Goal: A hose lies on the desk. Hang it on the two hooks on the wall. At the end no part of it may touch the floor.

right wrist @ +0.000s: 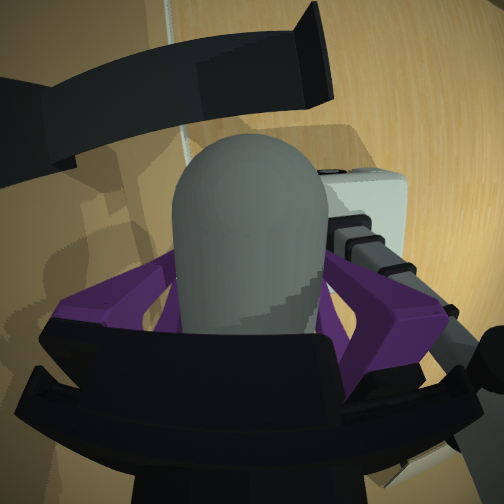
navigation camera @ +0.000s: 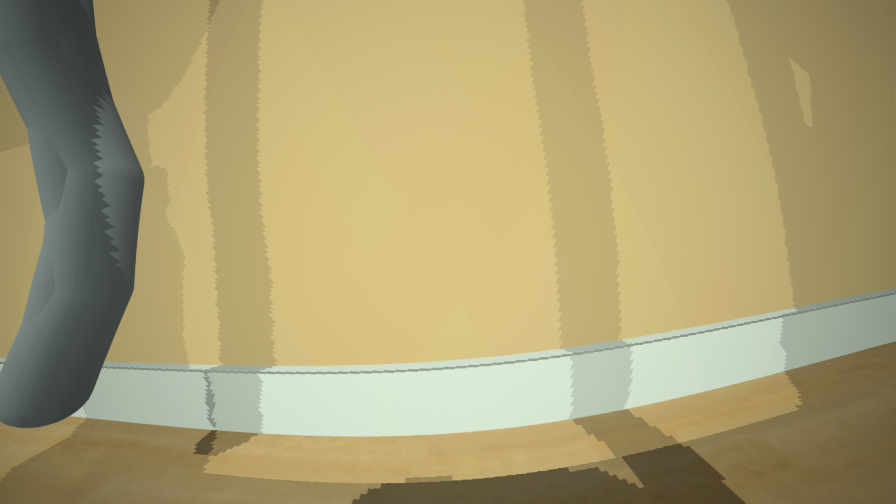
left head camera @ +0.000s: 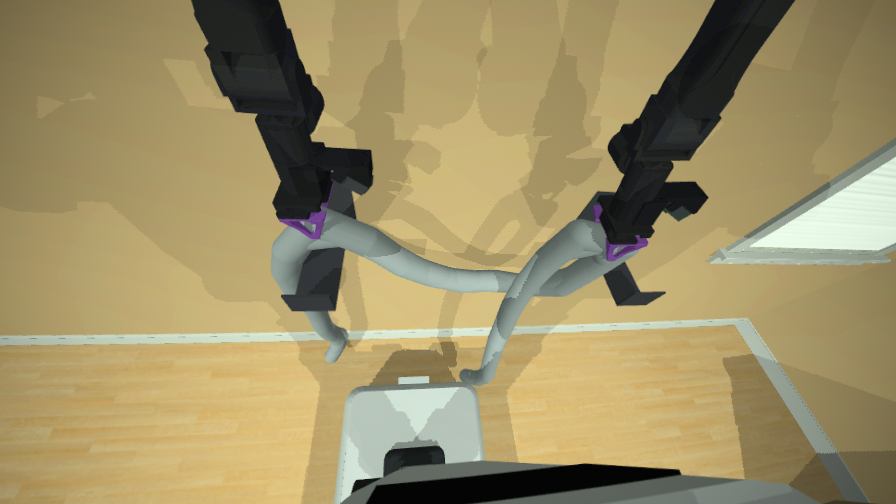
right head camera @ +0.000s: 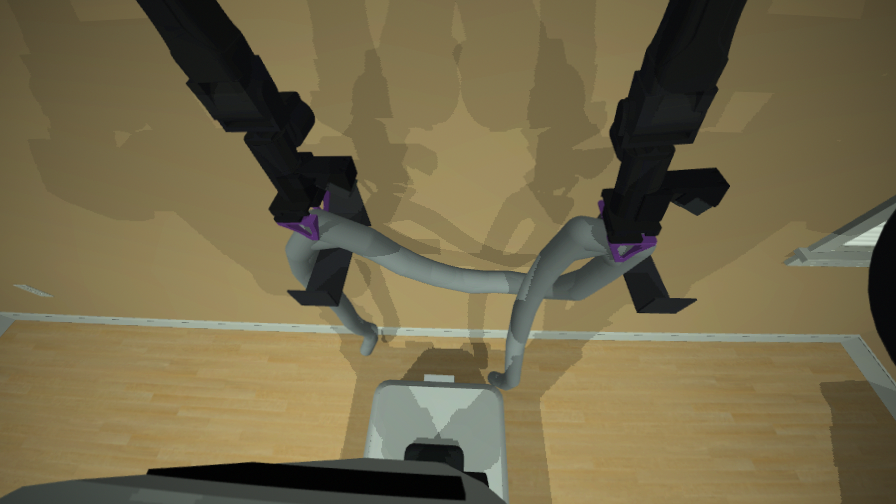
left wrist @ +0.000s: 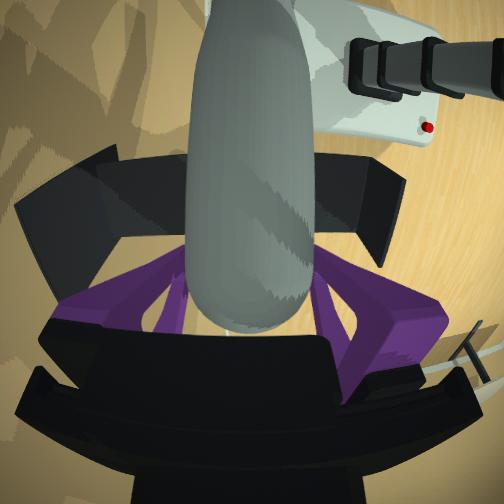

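Observation:
A grey hose (left head camera: 438,275) hangs against the tan wall, sagging in the middle, with both ends dangling down. My left gripper (left head camera: 307,222) is shut on the hose right above the left black wall hook (left head camera: 319,275); the wrist view shows the hose (left wrist: 250,200) lying across that hook (left wrist: 210,195). My right gripper (left head camera: 620,244) is shut on the hose (right wrist: 250,235) just above the right hook (left head camera: 629,285), which stands apart from the hose in the wrist view (right wrist: 170,95). The left hose end (left head camera: 335,347) hangs by the skirting; the right end (left head camera: 473,374) hangs low near my base. One end shows in the navigation view (navigation camera: 68,238).
My grey base (left head camera: 413,432) stands on the wooden floor just before the wall. A white skirting board (left head camera: 187,337) runs along the wall's foot. A window (left head camera: 827,219) is at the right, where the wall turns a corner.

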